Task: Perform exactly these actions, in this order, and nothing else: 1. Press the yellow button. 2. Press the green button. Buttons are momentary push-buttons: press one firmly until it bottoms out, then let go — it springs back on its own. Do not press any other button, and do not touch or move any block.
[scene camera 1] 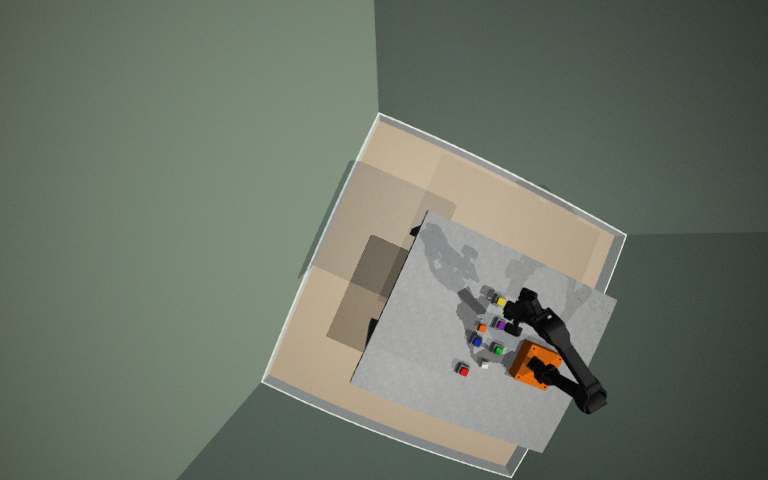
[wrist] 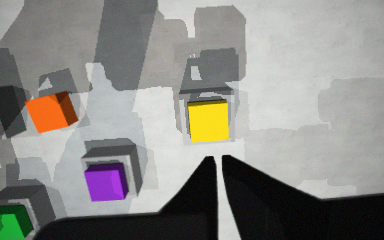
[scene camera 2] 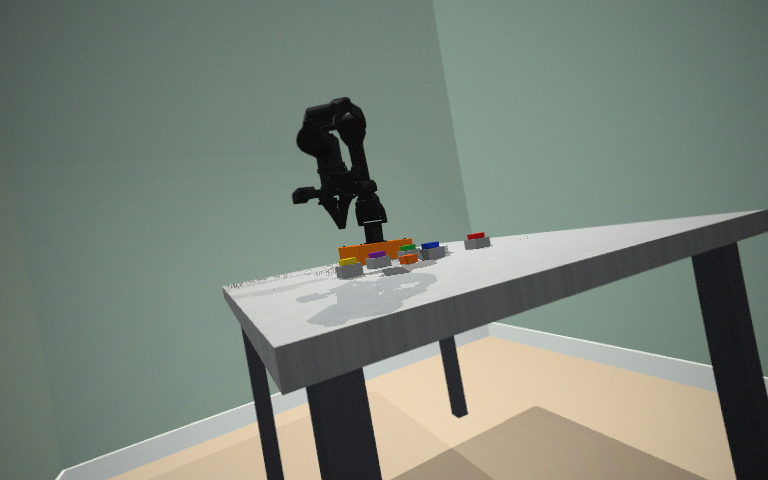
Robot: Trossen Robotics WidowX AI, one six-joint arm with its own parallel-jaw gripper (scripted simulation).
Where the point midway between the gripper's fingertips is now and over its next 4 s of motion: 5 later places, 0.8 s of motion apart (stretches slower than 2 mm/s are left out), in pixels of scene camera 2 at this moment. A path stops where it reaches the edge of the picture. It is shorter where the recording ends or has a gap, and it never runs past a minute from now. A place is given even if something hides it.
The gripper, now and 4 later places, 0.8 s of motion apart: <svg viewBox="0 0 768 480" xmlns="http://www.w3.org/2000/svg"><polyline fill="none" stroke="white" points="342,229 402,215 407,243 407,247 458,208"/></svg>
